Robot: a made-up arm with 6 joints.
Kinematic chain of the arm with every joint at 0, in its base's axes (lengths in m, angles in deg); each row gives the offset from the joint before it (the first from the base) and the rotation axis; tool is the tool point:
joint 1: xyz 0 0 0.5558 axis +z
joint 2: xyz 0 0 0 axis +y
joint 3: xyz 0 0 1.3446 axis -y
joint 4: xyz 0 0 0 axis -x
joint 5: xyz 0.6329 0 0 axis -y
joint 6: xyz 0 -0.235 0 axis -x
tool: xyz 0 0 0
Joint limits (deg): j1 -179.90..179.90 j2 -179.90..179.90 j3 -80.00..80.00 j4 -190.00..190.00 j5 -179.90..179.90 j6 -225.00..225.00
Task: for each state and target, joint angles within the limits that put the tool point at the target. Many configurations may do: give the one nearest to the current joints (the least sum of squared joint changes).
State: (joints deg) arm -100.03 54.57 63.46 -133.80 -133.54 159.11
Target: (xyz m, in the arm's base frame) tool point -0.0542 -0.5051 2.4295
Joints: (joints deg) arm -113.67 4.22 74.07 -130.68 -133.54 159.11
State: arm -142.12 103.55 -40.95 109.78 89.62 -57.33
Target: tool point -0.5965 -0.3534 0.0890
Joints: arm -155.11 100.37 -79.60 107.21 89.62 -57.33
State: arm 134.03 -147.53 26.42 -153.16 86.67 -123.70
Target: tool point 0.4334 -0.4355 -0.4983
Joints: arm 151.21 -179.78 -12.10 -137.40 86.67 -123.70
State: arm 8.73 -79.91 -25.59 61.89 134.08 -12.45
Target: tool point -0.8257 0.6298 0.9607
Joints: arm -41.86 -98.42 -53.71 69.61 134.08 -12.45
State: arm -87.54 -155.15 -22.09 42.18 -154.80 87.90
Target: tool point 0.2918 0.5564 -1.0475
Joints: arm -128.20 -179.80 5.14 60.76 -154.80 87.90
